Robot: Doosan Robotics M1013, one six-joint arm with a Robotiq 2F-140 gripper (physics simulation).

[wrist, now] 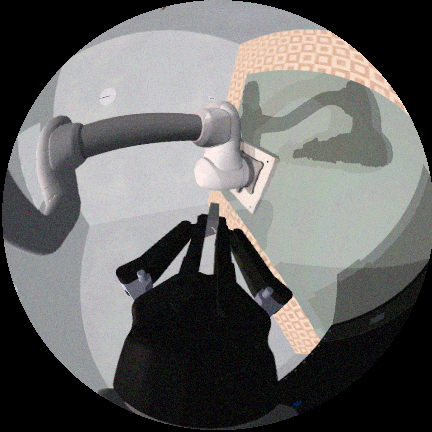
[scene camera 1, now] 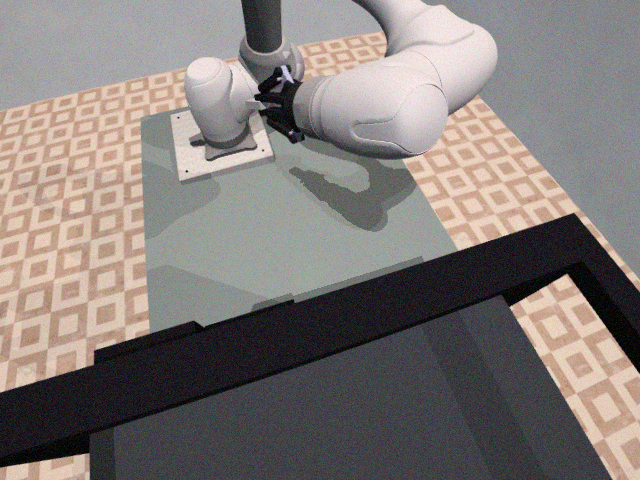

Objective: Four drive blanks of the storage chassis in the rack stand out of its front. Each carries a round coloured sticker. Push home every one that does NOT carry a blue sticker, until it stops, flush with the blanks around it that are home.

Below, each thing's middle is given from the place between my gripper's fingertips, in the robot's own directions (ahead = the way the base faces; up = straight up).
Now: hand 63 cm short of the dark rack point(scene camera 1: 427, 365), 9 cm above it and 2 cm to the left of it.
